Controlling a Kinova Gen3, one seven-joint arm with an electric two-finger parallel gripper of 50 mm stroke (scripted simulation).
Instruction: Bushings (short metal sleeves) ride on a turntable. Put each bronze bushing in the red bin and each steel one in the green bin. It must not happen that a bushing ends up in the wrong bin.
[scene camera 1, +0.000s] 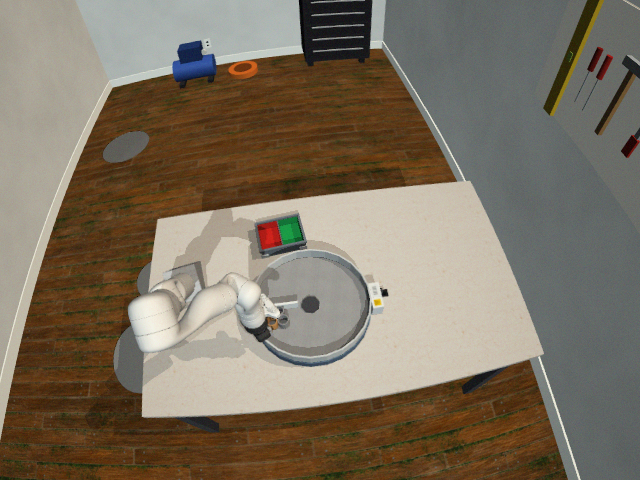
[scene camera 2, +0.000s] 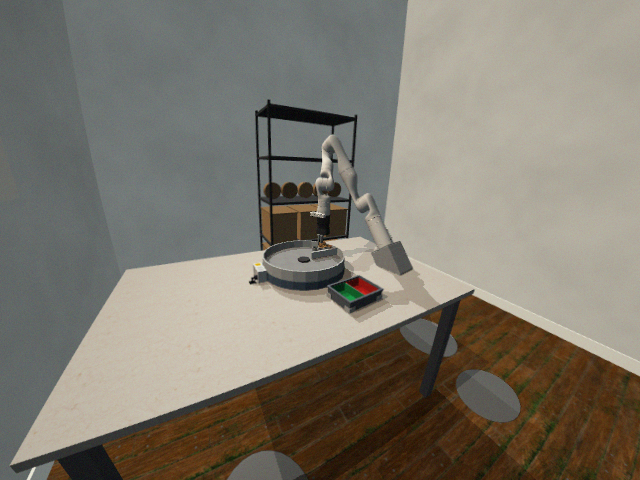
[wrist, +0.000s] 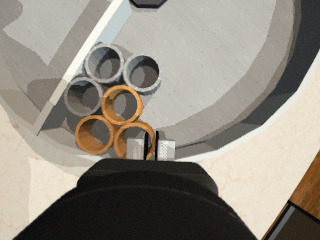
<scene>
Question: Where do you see a grey turntable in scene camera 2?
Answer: At 296, 258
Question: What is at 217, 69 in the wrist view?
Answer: A grey turntable.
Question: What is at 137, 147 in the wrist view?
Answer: The gripper.
</scene>
